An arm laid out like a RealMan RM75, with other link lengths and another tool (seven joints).
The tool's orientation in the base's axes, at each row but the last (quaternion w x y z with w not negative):
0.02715 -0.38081 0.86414 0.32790
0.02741 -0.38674 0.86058 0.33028
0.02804 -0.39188 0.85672 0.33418
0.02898 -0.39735 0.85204 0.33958
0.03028 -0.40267 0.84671 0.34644
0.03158 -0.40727 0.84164 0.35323
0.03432 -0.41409 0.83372 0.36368
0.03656 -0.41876 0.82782 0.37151
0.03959 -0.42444 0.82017 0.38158
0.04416 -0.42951 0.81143 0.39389
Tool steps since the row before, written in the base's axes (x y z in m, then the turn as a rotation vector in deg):
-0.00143 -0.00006 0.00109 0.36 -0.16 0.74
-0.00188 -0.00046 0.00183 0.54 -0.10 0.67
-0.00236 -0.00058 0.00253 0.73 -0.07 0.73
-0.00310 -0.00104 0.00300 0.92 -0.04 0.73
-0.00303 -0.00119 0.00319 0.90 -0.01 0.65
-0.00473 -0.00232 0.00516 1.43 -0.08 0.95
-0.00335 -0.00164 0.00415 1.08 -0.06 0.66
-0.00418 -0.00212 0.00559 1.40 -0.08 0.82
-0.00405 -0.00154 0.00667 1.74 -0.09 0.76
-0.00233 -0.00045 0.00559 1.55 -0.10 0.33
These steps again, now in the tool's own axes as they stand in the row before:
0.00073 0.00153 -0.00060 -0.37 0.08 -0.75
0.00106 0.00206 -0.00131 -0.52 -0.05 -0.69
0.00123 0.00275 -0.00180 -0.69 -0.13 -0.76
0.00184 0.00336 -0.00225 -0.83 -0.25 -0.79
0.00177 0.00340 -0.00246 -0.81 -0.27 -0.70
0.00293 0.00531 -0.00419 -1.22 -0.51 -1.10
0.00180 0.00415 -0.00327 -0.90 -0.41 -0.79
0.00204 0.00549 -0.00435 -1.16 -0.56 -0.99
0.00101 0.00636 -0.00467 -1.34 -0.85 -1.05
-0.00053 0.00492 -0.00352 -1.04 -0.97 -0.71

